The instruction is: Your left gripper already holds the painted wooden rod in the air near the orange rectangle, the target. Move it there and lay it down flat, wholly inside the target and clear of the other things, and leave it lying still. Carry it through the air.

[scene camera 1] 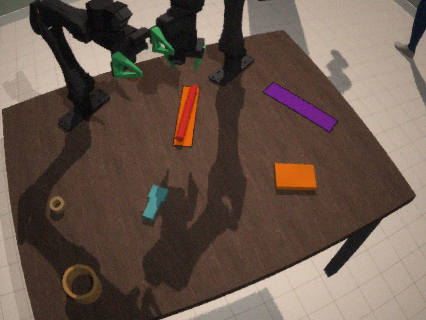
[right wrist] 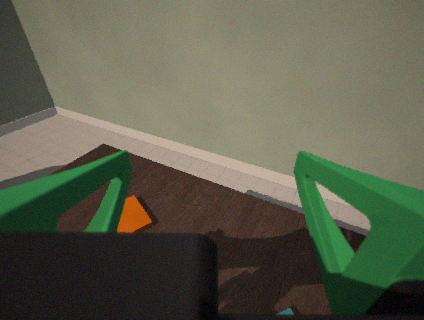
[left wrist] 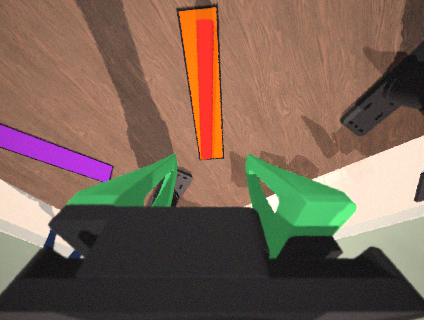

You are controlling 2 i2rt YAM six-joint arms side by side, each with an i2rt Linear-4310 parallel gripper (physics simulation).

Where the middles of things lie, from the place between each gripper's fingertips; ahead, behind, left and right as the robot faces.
I see my right gripper 90 mm past the purple strip (scene camera 1: pixel 287 98), 510 mm to the right of it and 410 mm above it.
Now: the purple strip 100 mm ahead of my left hand, 380 mm to the left of it and 190 mm below it.
